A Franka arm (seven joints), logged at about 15 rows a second.
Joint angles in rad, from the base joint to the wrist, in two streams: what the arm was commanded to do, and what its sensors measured. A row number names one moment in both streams.
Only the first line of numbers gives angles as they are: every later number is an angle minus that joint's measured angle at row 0.
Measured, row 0: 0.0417 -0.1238 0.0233 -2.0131 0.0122 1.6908 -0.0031
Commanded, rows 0 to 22: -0.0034 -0.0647 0.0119 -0.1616 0.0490 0.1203 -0.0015; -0.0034 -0.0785 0.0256 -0.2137 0.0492 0.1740 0.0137; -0.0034 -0.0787 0.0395 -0.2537 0.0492 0.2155 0.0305; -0.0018 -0.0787 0.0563 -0.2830 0.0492 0.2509 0.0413; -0.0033 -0.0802 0.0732 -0.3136 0.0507 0.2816 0.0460; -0.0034 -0.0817 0.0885 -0.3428 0.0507 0.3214 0.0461; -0.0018 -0.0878 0.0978 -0.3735 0.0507 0.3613 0.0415; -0.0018 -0.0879 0.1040 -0.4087 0.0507 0.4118 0.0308; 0.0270 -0.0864 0.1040 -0.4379 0.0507 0.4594 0.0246; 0.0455 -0.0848 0.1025 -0.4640 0.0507 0.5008 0.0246; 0.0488 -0.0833 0.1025 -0.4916 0.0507 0.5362 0.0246; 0.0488 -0.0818 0.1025 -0.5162 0.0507 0.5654 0.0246; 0.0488 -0.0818 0.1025 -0.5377 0.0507 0.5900 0.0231; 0.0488 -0.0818 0.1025 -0.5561 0.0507 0.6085 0.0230; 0.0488 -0.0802 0.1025 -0.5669 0.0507 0.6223 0.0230; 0.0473 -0.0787 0.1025 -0.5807 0.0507 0.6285 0.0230; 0.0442 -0.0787 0.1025 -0.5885 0.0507 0.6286 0.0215; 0.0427 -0.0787 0.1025 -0.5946 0.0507 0.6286 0.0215; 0.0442 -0.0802 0.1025 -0.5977 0.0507 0.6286 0.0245; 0.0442 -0.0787 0.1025 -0.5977 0.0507 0.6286 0.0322; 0.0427 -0.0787 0.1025 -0.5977 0.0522 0.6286 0.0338; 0.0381 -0.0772 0.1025 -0.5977 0.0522 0.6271 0.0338; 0.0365 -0.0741 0.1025 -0.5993 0.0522 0.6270 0.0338
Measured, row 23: 0.0537 -0.0488 0.0977 -0.5714 0.0420 0.6089 0.0339
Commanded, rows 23 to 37: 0.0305 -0.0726 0.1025 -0.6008 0.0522 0.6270 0.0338; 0.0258 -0.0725 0.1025 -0.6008 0.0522 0.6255 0.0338; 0.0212 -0.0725 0.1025 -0.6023 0.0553 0.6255 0.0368; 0.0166 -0.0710 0.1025 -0.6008 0.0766 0.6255 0.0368; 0.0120 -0.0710 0.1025 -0.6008 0.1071 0.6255 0.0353; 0.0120 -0.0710 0.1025 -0.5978 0.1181 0.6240 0.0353; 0.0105 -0.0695 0.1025 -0.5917 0.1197 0.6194 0.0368; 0.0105 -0.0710 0.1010 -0.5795 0.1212 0.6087 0.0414; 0.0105 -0.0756 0.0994 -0.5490 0.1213 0.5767 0.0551; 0.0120 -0.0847 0.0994 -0.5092 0.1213 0.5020 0.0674; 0.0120 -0.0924 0.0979 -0.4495 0.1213 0.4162 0.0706; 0.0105 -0.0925 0.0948 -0.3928 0.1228 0.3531 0.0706; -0.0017 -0.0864 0.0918 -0.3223 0.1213 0.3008 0.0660; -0.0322 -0.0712 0.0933 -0.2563 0.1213 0.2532 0.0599; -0.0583 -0.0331 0.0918 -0.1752 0.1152 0.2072 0.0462
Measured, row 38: -0.0006 -0.0855 0.0931 -0.3306 0.1031 0.3117 0.0642
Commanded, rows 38 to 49: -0.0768 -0.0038 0.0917 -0.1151 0.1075 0.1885 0.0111; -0.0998 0.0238 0.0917 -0.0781 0.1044 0.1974 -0.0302; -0.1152 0.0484 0.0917 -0.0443 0.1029 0.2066 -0.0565; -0.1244 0.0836 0.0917 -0.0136 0.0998 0.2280 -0.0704; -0.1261 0.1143 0.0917 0.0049 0.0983 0.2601 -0.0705; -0.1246 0.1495 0.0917 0.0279 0.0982 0.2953 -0.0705; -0.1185 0.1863 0.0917 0.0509 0.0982 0.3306 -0.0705; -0.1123 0.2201 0.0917 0.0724 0.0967 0.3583 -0.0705; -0.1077 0.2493 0.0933 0.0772 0.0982 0.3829 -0.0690; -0.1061 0.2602 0.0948 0.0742 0.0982 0.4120 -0.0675; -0.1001 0.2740 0.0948 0.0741 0.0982 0.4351 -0.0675; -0.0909 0.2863 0.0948 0.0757 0.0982 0.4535 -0.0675
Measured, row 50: -0.1009 0.2567 0.0913 0.0474 0.1020 0.4320 -0.0559
